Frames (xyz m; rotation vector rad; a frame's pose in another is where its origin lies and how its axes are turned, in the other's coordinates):
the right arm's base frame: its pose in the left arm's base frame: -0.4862 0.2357 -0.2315 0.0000 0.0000 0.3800
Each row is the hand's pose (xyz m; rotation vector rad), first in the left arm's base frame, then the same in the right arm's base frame.
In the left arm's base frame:
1: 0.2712 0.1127 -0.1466 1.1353 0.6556 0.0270
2: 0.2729 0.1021 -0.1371 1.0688 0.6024 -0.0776
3: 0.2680 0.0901 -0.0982 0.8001 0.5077 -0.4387
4: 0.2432 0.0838 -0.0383 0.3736 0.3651 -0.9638
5: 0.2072 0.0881 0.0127 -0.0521 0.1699 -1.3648
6: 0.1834 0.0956 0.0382 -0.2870 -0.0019 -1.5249
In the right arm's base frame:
1: 0.6577 -0.3952 0.0849 1.2442 0.4313 -0.2968
2: 0.6554 -0.4056 0.0944 1.1726 0.3928 -0.4083
3: 0.6464 -0.4150 0.1333 0.8993 0.3544 -0.7891
4: 0.6210 -0.4116 0.1932 0.4525 0.2990 -1.3346
5: 0.5892 -0.3943 0.2442 -0.0201 0.1860 -1.7437
6: 0.5699 -0.3785 0.2697 -0.2988 0.0554 -1.9020

